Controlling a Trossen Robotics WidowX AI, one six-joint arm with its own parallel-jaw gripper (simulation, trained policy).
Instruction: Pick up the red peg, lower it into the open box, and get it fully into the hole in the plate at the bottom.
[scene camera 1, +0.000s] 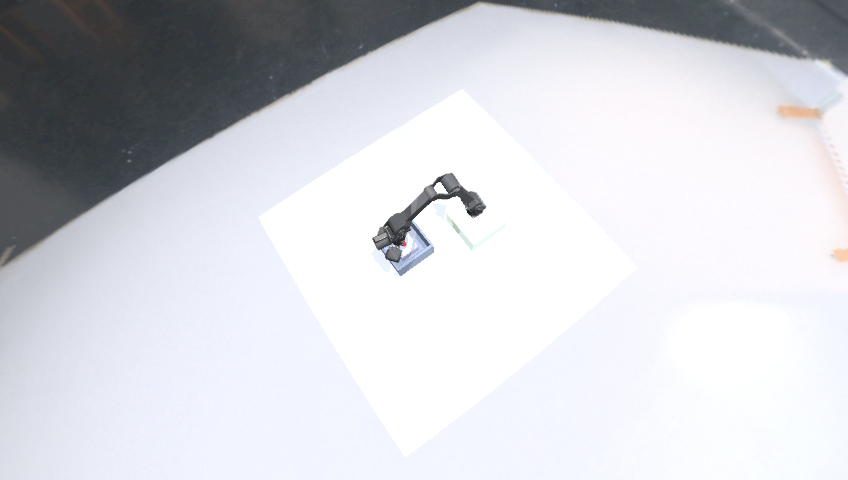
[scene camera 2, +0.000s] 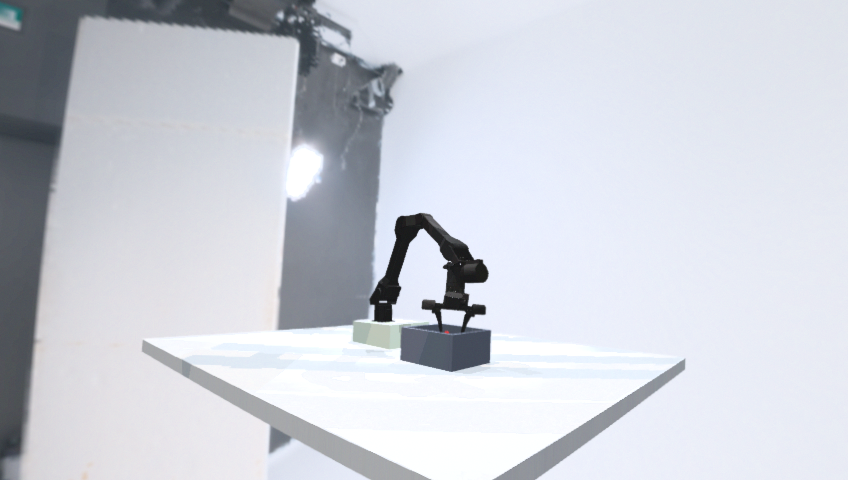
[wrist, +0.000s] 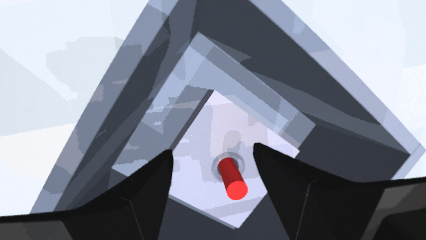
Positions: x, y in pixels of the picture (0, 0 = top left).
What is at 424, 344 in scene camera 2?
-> A grey-blue box.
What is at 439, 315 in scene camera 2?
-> My gripper.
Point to my gripper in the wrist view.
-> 213, 152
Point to a grey-blue box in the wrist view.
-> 276, 68
